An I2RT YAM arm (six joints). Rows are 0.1 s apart.
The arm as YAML. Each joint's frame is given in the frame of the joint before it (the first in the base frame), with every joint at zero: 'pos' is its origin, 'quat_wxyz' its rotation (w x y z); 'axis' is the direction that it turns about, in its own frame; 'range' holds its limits. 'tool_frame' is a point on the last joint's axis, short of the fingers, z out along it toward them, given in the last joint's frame.
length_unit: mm
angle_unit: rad
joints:
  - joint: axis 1
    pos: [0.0, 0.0, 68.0]
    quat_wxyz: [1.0, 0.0, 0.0, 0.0]
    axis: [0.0, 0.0, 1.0]
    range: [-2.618, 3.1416]
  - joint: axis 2
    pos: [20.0, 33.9, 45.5]
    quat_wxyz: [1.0, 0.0, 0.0, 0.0]
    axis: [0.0, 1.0, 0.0]
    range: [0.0, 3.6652]
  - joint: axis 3
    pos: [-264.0, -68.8, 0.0]
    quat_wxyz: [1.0, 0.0, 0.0, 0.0]
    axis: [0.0, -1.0, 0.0]
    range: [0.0, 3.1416]
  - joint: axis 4
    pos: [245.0, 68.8, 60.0]
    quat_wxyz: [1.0, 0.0, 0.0, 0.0]
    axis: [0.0, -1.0, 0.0]
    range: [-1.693, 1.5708]
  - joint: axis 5
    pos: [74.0, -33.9, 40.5]
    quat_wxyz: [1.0, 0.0, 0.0, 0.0]
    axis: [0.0, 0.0, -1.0]
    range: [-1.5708, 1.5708]
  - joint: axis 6
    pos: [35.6, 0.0, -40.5]
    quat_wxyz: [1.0, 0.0, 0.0, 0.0]
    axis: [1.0, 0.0, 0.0]
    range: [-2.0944, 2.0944]
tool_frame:
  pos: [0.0, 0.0, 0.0]
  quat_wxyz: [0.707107, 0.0, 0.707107, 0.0]
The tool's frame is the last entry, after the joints.
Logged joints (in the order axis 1, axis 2, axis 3, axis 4, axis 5, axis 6), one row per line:
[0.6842 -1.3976 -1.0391 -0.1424 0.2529 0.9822]
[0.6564 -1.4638 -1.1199 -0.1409 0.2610 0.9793]
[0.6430 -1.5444 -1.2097 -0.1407 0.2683 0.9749]
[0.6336 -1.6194 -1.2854 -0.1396 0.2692 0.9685]
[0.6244 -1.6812 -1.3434 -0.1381 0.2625 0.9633]
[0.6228 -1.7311 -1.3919 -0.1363 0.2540 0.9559]
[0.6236 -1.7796 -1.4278 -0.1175 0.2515 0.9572]
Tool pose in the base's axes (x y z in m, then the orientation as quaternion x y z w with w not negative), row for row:
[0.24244 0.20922 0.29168 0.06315 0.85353 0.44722 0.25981]
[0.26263 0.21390 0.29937 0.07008 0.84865 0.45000 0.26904]
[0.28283 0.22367 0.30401 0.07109 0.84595 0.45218 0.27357]
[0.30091 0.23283 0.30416 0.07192 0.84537 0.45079 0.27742]
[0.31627 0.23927 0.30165 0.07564 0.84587 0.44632 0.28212]
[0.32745 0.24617 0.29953 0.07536 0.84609 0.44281 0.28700]
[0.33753 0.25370 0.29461 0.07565 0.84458 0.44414 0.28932]
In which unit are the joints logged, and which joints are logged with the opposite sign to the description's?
The joints are logged in radians. Opposite sign: axis 2, axis 3, axis 5.
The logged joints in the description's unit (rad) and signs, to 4 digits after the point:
[0.6842 1.3976 1.0391 -0.1424 -0.2529 0.9822]
[0.6564 1.4638 1.1199 -0.1409 -0.2610 0.9793]
[0.6430 1.5444 1.2097 -0.1407 -0.2683 0.9749]
[0.6336 1.6194 1.2854 -0.1396 -0.2692 0.9685]
[0.6244 1.6812 1.3434 -0.1381 -0.2625 0.9633]
[0.6228 1.7311 1.3919 -0.1363 -0.2540 0.9559]
[0.6236 1.7796 1.4278 -0.1175 -0.2515 0.9572]

